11 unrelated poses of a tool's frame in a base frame.
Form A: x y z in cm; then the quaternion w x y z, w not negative.
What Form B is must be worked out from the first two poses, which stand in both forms.
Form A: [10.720 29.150 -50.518 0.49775 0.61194 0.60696 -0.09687]
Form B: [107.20 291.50 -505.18 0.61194 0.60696 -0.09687 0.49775]
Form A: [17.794 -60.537 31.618 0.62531 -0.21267 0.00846 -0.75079]
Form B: [177.94 -605.37 316.18 -0.21267 0.00846 -0.75079 0.62531]
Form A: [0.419 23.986 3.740 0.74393 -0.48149 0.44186 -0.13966]
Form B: [4.19 239.86 37.40 -0.48149 0.44186 -0.13966 0.74393]
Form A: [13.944 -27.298 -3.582 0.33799 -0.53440 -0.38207 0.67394]
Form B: [139.44 -272.98 -35.82 -0.53440 -0.38207 0.67394 0.33799]
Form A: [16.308 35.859 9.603 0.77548 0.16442 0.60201 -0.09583]
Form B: [163.08 358.59 96.03 0.16442 0.60201 -0.09583 0.77548]
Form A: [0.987 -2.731 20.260 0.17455 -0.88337 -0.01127 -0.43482]
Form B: [9.87 -27.31 202.60 -0.88337 -0.01127 -0.43482 0.17455]
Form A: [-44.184 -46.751 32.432 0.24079 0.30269 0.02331 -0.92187]
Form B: [-441.84 -467.51 324.32 0.30269 0.02331 -0.92187 0.24079]
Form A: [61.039 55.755 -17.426 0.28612 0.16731 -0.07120 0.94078]
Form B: [610.39 557.55 -174.26 0.16731 -0.07120 0.94078 0.28612]
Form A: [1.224 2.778 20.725 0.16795 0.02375 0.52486 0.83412]
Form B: [12.24 27.78 207.25 0.02375 0.52486 0.83412 0.16795]
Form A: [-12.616 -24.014 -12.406 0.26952 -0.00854 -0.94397 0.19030]
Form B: [-126.16 -240.14 -124.06 -0.00854 -0.94397 0.19030 0.26952]
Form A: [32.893 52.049 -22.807 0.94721 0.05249 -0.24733 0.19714]
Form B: [328.93 520.49 -228.07 0.05249 -0.24733 0.19714 0.94721]
